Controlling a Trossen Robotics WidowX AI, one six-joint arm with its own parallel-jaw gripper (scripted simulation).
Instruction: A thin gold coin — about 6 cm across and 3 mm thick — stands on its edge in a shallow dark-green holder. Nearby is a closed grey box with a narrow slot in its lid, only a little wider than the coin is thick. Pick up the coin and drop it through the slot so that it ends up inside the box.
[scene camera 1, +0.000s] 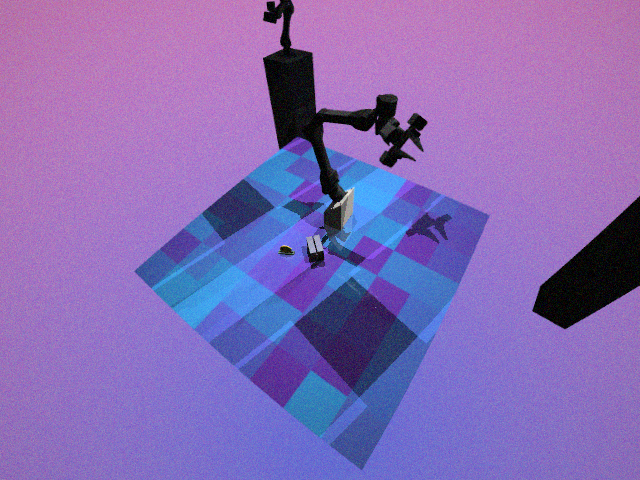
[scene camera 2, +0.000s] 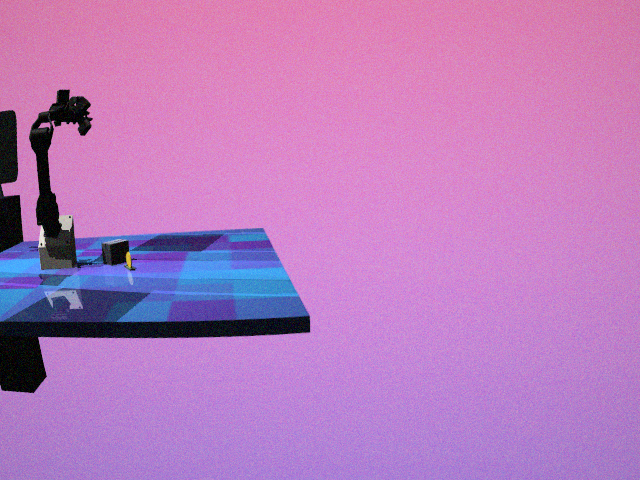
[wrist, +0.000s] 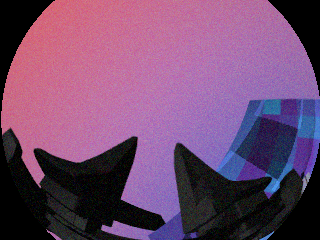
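Visible: my gripper (scene camera 1: 419, 156), (wrist: 156, 144).
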